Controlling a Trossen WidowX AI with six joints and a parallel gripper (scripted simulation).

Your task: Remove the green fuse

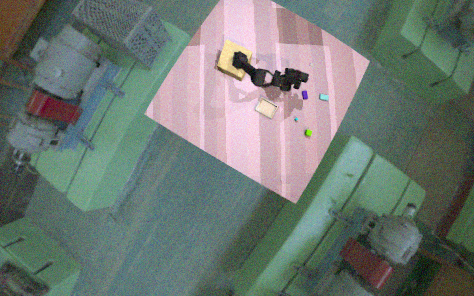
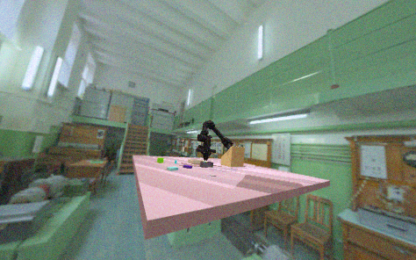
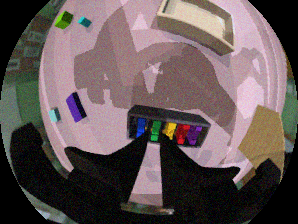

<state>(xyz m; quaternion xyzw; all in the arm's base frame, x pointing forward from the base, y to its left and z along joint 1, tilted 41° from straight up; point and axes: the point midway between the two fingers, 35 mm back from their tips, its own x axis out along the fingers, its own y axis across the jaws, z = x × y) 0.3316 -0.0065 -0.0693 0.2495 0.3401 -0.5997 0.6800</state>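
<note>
Right now my gripper tip is 3 cm above the green fuse. Also, from my gripper tip: purple block 17 cm ahead, 3 cm to the left, 4 cm below; cream tray 2 cm behind, 21 cm to the right, 5 cm below; green cube 33 cm ahead, 20 cm to the right, 3 cm below.
</note>
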